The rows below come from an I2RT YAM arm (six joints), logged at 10 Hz.
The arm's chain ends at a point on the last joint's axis. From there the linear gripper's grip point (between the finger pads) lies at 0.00 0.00 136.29 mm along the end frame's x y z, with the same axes.
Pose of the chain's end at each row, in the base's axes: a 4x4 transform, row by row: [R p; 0 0 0 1], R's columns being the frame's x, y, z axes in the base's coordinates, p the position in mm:
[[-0.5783 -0.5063 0.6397 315.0], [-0.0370 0.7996 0.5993 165.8], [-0.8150 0.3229 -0.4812 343.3], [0 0 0 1]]
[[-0.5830 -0.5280 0.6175 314.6], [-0.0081 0.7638 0.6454 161.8], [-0.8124 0.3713 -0.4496 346.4], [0 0 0 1]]
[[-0.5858 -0.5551 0.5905 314.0], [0.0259 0.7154 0.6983 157.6], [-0.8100 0.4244 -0.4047 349.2], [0 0 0 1]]
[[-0.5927 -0.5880 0.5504 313.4], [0.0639 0.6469 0.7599 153.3], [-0.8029 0.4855 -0.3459 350.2], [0 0 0 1]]
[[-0.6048 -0.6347 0.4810 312.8], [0.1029 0.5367 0.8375 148.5], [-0.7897 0.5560 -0.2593 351.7], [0 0 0 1]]
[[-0.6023 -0.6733 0.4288 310.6], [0.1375 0.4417 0.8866 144.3], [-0.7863 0.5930 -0.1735 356.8], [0 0 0 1]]
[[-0.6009 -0.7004 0.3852 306.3], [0.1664 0.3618 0.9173 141.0], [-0.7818 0.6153 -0.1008 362.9], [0 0 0 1]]
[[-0.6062 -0.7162 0.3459 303.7], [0.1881 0.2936 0.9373 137.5], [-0.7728 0.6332 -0.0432 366.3], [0 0 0 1]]
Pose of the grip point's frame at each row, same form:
[[-0.5783 -0.5063 0.6397 402.2], [-0.0370 0.7996 0.5993 247.5], [-0.8150 0.3229 -0.4812 277.7], [0 0 0 1]]
[[-0.5830 -0.5280 0.6175 398.8], [-0.0081 0.7638 0.6454 249.8], [-0.8124 0.3713 -0.4496 285.1], [0 0 0 1]]
[[-0.5858 -0.5551 0.5905 394.5], [0.0259 0.7154 0.6983 252.8], [-0.8100 0.4244 -0.4047 294.0], [0 0 0 1]]
[[-0.5927 -0.5880 0.5504 388.4], [0.0639 0.6469 0.7599 256.9], [-0.8029 0.4855 -0.3459 303.1], [0 0 0 1]]
[[-0.6048 -0.6347 0.4810 378.4], [0.1029 0.5367 0.8375 262.6], [-0.7897 0.5560 -0.2593 316.4], [0 0 0 1]]
[[-0.6023 -0.6733 0.4288 369.0], [0.1375 0.4417 0.8866 265.1], [-0.7863 0.5930 -0.1735 333.2], [0 0 0 1]]
[[-0.6009 -0.7004 0.3852 358.8], [0.1664 0.3618 0.9173 266.0], [-0.7818 0.6153 -0.1008 349.2], [0 0 0 1]]
[[-0.6062 -0.7162 0.3459 350.8], [0.1881 0.2936 0.9373 265.2], [-0.7728 0.6332 -0.0432 360.4], [0 0 0 1]]

